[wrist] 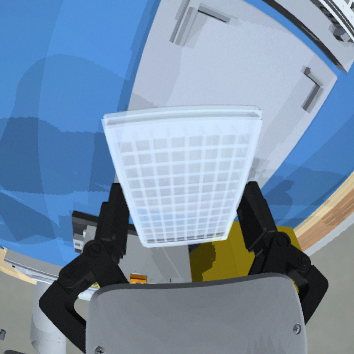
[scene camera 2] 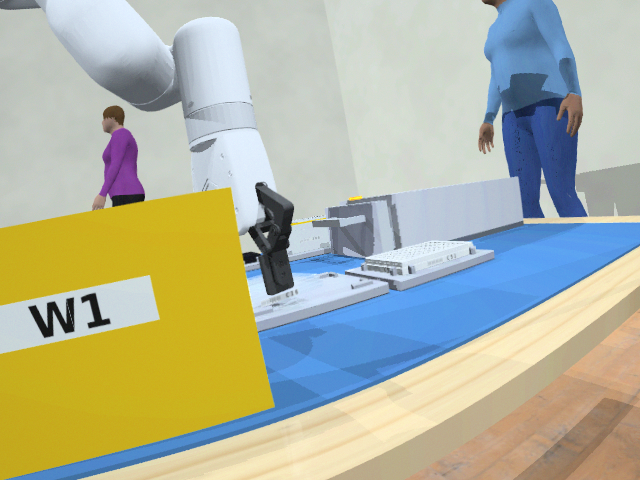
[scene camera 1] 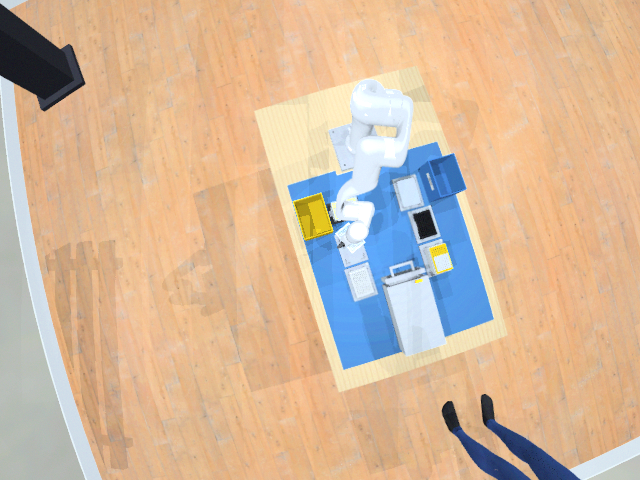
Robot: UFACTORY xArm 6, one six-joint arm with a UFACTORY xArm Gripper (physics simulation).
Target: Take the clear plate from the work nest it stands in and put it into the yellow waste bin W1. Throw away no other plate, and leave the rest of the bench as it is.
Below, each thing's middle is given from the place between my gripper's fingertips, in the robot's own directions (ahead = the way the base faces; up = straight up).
Labels:
I see the grey machine (scene camera 2: 462, 212) 410 mm ahead of my hand, 100 mm to the left of it and 30 mm above it. From my hand the other things lie so: yellow-and-white box (scene camera 2: 304, 237) 280 mm ahead, 320 mm to the left, 20 mm above.

